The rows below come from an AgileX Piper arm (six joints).
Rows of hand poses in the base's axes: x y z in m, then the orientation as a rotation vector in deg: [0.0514 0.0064 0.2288 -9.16 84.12 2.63]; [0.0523 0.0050 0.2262 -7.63 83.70 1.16]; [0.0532 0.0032 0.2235 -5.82 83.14 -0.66]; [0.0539 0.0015 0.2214 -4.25 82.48 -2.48]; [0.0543 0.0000 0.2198 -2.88 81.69 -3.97]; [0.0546 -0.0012 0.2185 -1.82 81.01 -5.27]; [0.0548 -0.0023 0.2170 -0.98 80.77 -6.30]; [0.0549 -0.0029 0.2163 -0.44 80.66 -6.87]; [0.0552 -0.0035 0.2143 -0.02 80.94 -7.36]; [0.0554 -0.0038 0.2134 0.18 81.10 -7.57]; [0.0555 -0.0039 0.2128 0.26 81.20 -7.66]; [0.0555 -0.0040 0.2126 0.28 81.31 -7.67]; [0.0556 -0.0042 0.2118 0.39 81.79 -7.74]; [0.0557 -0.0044 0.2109 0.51 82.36 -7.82]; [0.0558 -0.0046 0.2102 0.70 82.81 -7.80]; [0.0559 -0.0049 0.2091 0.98 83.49 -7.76]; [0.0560 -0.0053 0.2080 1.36 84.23 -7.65]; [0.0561 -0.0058 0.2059 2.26 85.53 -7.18]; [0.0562 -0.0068 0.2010 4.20 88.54 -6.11]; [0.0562 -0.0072 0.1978 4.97 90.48 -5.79]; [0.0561 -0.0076 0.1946 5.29 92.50 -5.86]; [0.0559 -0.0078 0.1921 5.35 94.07 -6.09]
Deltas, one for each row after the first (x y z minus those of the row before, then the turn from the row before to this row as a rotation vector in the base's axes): [0.0009 -0.0014 -0.0026 0.16 -0.55 -1.90]; [0.0009 -0.0018 -0.0027 0.15 -0.69 -2.31]; [0.0007 -0.0017 -0.0021 -0.02 -0.76 -2.17]; [0.0004 -0.0015 -0.0016 0.04 -0.86 -1.82]; [0.0003 -0.0012 -0.0013 -0.06 -0.72 -1.51]; [0.0002 -0.0011 -0.0015 -0.04 -0.27 -1.21]; [0.0001 -0.0006 -0.0007 0.03 -0.13 -0.72]; [0.0003 -0.0006 -0.0020 0.02 0.27 -0.60]; [0.0002 -0.0003 -0.0009 0.02 0.15 -0.27]; [0.0001 -0.0001 -0.0006 0.01 0.10 -0.11]; [0.0000 -0.0001 -0.0002 0.01 0.11 -0.02]; [0.0001 -0.0002 -0.0008 0.06 0.47 -0.13]; [0.0001 -0.0002 -0.0009 0.07 0.56 -0.14]; [0.0001 -0.0002 -0.0007 0.17 0.44 -0.11]; [0.0001 -0.0003 -0.0011 0.26 0.66 -0.16]; [0.0001 -0.0004 -0.0011 0.37 0.71 -0.17]; [0.0001 -0.0005 -0.0021 0.97 1.23 -0.26]; [0.0001 -0.0010 -0.0049 2.12 2.88 -0.52]; [0.0000 -0.0004 -0.0032 0.81 1.90 -0.27]; [-0.0001 -0.0004 -0.0032 0.28 2.01 -0.22]; [-0.0002 -0.0002 -0.0025 -0.01 1.58 -0.16]
